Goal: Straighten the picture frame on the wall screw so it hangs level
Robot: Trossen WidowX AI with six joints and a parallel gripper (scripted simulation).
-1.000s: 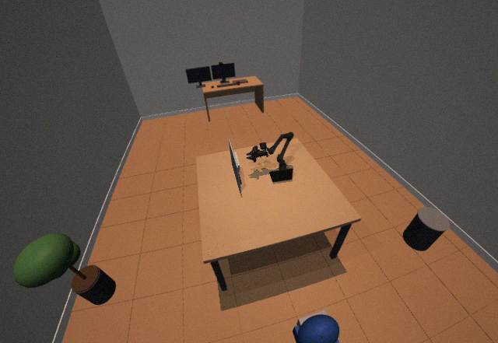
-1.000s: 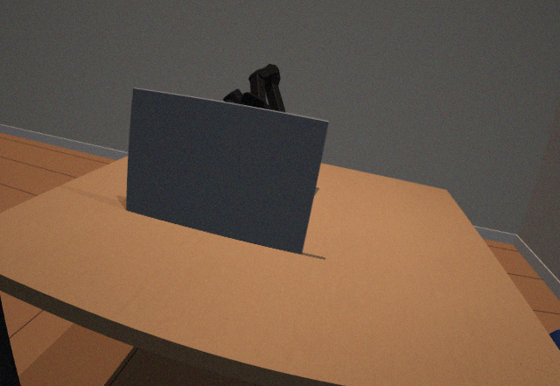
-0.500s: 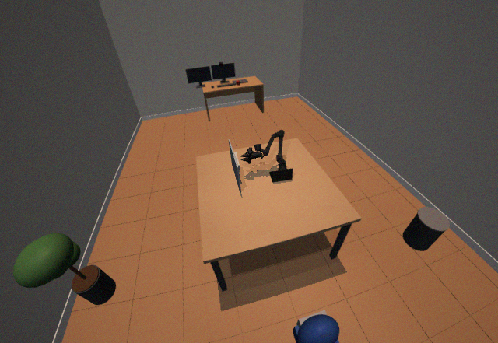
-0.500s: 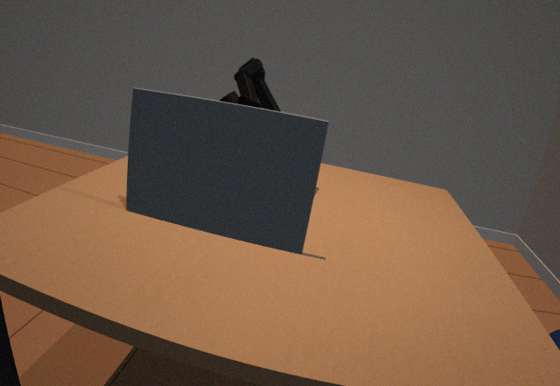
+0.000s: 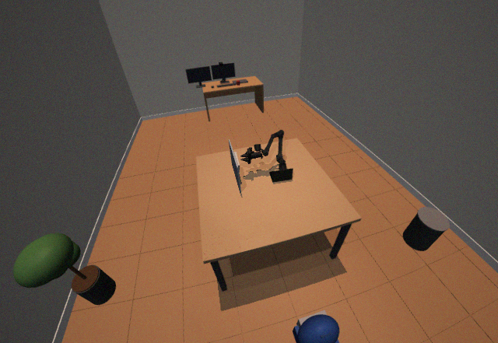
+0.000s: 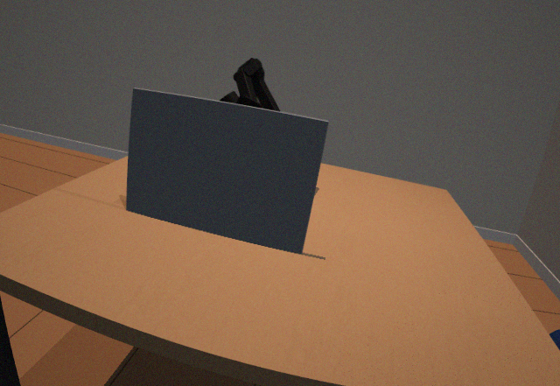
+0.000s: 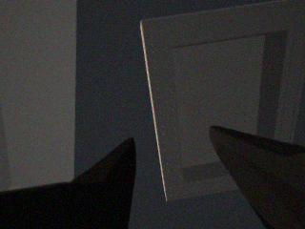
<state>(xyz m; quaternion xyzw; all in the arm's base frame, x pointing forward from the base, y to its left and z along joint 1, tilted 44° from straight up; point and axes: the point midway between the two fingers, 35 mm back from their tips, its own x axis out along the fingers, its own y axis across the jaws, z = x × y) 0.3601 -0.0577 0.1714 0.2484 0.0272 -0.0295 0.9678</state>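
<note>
My gripper tip is now 5 cm short of the picture frame, 5 cm above it and 1 cm to the left of it. Round my gripper tip: blue-grey wall panel (7 cm below, 6 cm ahead).
</note>
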